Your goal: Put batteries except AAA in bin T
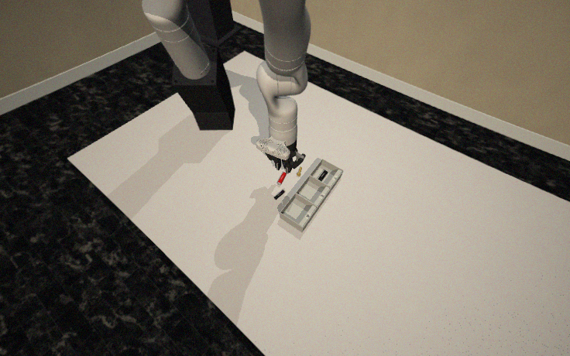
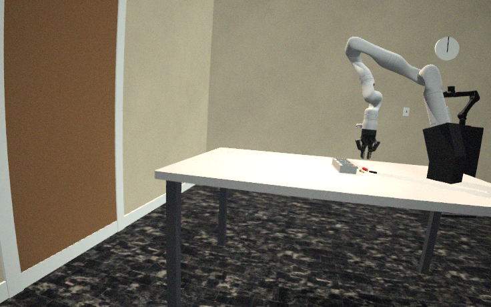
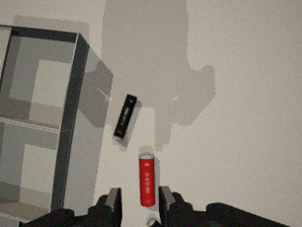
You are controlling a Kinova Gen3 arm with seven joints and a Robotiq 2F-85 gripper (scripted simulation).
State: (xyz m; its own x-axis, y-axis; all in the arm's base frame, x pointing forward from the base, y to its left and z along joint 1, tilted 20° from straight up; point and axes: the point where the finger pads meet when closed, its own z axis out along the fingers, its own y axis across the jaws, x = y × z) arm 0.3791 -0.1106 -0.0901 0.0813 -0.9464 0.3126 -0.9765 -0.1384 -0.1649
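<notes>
The red battery lies 1 cm behind my hand and 8 cm below it. The rest, counted from my hand: yellow piece 4 cm ahead, 5 cm to the left, 8 cm below; then black battery 2 cm ahead, 6 cm to the right, 8 cm below; then tray 11 cm ahead, 1 cm to the right, 6 cm below.
</notes>
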